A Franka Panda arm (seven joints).
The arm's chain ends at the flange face. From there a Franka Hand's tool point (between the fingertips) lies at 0.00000 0.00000 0.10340 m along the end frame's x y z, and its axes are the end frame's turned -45 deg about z.
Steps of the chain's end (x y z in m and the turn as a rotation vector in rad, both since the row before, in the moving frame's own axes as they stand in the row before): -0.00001, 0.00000, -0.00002, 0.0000, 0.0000, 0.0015; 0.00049, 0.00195, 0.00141, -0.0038, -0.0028, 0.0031; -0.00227, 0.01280, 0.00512, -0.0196, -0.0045, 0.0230; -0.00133, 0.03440, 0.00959, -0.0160, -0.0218, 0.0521
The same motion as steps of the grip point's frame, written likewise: -0.00001, -0.00001, -0.00002, 0.0000, 0.0000, 0.0015; -0.00152, 0.00180, 0.00141, -0.0007, -0.0047, 0.0031; -0.01243, 0.00853, 0.00510, -0.0107, -0.0170, 0.0230; -0.02802, 0.02289, 0.00955, 0.0041, -0.0267, 0.0521
